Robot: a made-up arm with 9 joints. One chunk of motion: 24 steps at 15 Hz.
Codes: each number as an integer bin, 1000 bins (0 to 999) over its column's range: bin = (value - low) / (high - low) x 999, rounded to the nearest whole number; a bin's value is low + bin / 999 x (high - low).
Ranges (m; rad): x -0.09..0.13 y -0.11..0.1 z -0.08..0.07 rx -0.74..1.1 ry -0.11..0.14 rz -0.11..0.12
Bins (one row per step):
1: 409 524 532 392 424 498
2: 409 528 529 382 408 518
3: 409 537 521 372 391 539
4: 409 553 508 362 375 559
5: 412 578 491 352 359 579
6: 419 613 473 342 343 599
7: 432 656 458 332 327 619
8: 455 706 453 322 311 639
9: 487 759 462 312 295 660
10: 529 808 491 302 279 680
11: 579 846 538 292 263 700
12: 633 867 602 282 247 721
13: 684 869 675 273 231 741
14: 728 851 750 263 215 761
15: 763 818 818 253 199 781
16: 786 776 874 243 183 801
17: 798 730 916 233 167 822
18: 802 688 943 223 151 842
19: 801 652 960 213 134 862
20: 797 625 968 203 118 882
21: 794 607 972 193 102 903
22: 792 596 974 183 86 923
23: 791 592 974 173 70 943
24: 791 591 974 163 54 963
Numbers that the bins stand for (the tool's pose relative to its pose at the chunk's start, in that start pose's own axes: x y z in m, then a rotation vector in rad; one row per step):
1: 0.0001 0.0002 -0.0001 -0.0180 -0.0039 0.0047
2: 0.0001 0.0010 -0.0006 -0.0364 -0.0079 0.0093
3: 0.0001 0.0029 -0.0018 -0.0548 -0.0122 0.0141
4: 0.0001 0.0062 -0.0037 -0.0733 -0.0162 0.0187
5: 0.0007 0.0115 -0.0063 -0.0917 -0.0202 0.0233
6: 0.0023 0.0189 -0.0090 -0.1101 -0.0242 0.0279
7: 0.0051 0.0279 -0.0112 -0.1285 -0.0282 0.0325
8: 0.0102 0.0384 -0.0120 -0.1469 -0.0322 0.0371
9: 0.0172 0.0495 -0.0106 -0.1653 -0.0362 0.0420
10: 0.0265 0.0598 -0.0063 -0.1838 -0.0402 0.0466
11: 0.0375 0.0678 0.0008 -0.2022 -0.0442 0.0512
12: 0.0494 0.0723 0.0104 -0.2206 -0.0482 0.0560
13: 0.0606 0.0727 0.0214 -0.2372 -0.0522 0.0606
14: 0.0703 0.0689 0.0326 -0.2556 -0.0562 0.0652
15: 0.0780 0.0620 0.0428 -0.2740 -0.0602 0.0698
16: 0.0831 0.0531 0.0512 -0.2924 -0.0642 0.0744
17: 0.0857 0.0435 0.0575 -0.3109 -0.0682 0.0792
18: 0.0866 0.0346 0.0616 -0.3293 -0.0722 0.0839
19: 0.0864 0.0271 0.0641 -0.3477 -0.0765 0.0885
20: 0.0855 0.0214 0.0653 -0.3661 -0.0805 0.0931
21: 0.0849 0.0176 0.0659 -0.3845 -0.0845 0.0979
22: 0.0844 0.0153 0.0662 -0.4029 -0.0885 0.1025
23: 0.0842 0.0144 0.0662 -0.4214 -0.0925 0.1071
24: 0.0842 0.0142 0.0662 -0.4398 -0.0965 0.1117

